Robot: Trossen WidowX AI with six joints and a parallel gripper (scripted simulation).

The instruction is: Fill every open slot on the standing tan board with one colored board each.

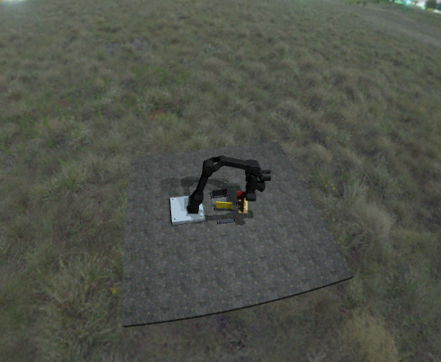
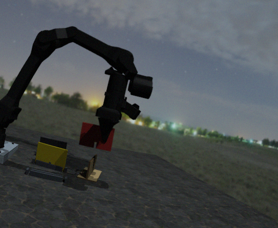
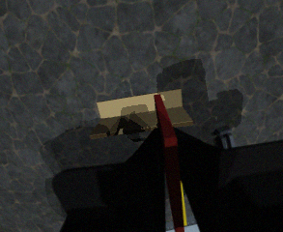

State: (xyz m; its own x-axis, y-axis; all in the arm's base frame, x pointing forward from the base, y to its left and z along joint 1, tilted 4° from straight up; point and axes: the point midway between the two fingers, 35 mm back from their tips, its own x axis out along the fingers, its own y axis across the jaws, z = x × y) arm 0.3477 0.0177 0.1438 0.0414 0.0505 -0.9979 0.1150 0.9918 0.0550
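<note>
My gripper tip is now 20 mm past the tan board, 30 mm to the right of it and 100 mm above it. Also, from my gripper tip: dark board 180 mm behind, 110 mm to the left, 90 mm below; red board 30 mm behind; yellow board 160 mm behind, 90 mm below.
</note>
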